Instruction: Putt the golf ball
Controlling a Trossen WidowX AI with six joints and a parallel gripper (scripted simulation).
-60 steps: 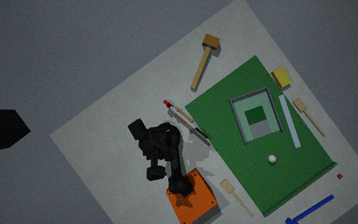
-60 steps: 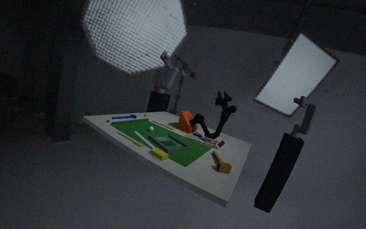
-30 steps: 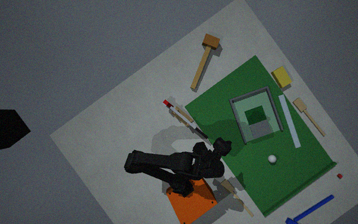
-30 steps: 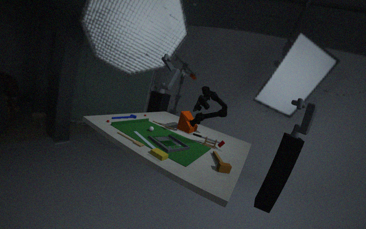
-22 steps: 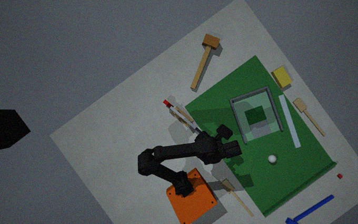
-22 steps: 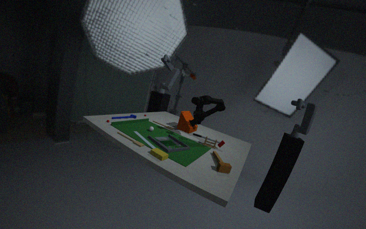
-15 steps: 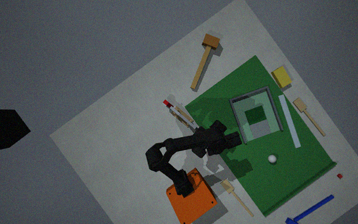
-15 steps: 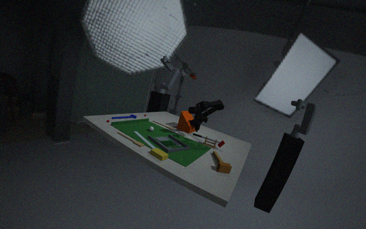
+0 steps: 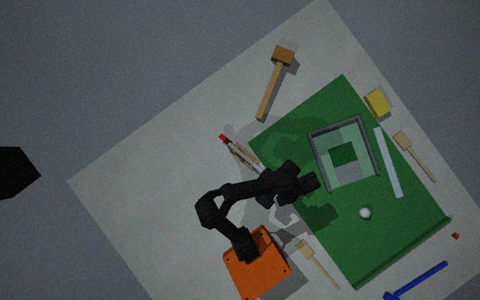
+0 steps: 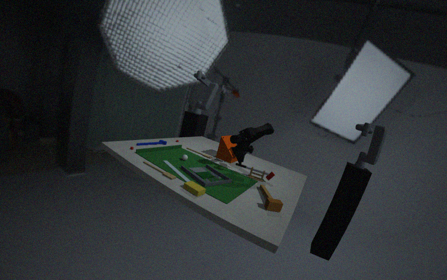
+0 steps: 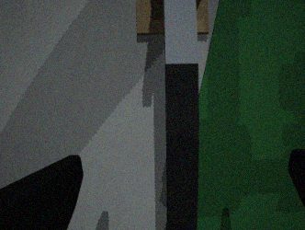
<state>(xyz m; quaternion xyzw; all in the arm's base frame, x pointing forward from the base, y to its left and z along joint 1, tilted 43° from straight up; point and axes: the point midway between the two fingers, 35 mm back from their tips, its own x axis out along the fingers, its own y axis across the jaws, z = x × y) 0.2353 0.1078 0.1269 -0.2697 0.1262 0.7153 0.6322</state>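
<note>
Now: the red putter 30 mm behind my gripper tip, 110 mm to the left of it and 20 mm below it. Round my gripper tip: white golf ball (220 mm ahead, 340 mm to the right, 50 mm below); small wooden rack (30 mm behind, 130 mm to the left, 40 mm below); white strip (420 mm ahead, 240 mm to the right, 70 mm below).
</note>
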